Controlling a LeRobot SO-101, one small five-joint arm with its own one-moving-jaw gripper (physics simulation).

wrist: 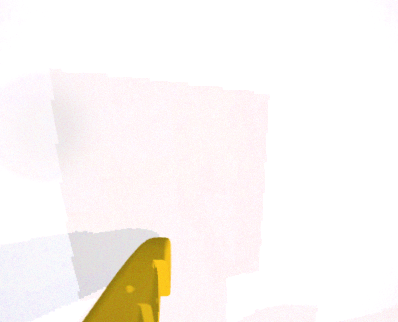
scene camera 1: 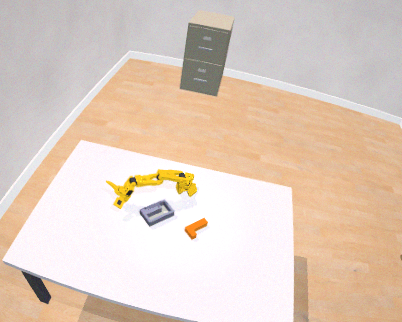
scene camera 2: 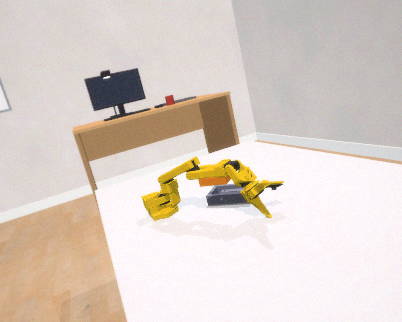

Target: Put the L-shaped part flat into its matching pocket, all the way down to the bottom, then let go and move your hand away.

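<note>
The orange L-shaped part lies flat on the white table, apart from the grey-blue pocket block. In the scene camera 2 view the arm covers some of both. The block's recess is open at the top, and a pale floor shows inside it in the scene camera 1 view. My gripper is wide open and empty, off the block's far side from the L-shaped part. In the wrist view one notched jaw shows against white table; neither the part nor the block shows there.
The yellow arm reaches over the table from its base, passing close to the block. A filing cabinet stands on the floor. A wooden desk with a monitor and a red cup stands beyond the table.
</note>
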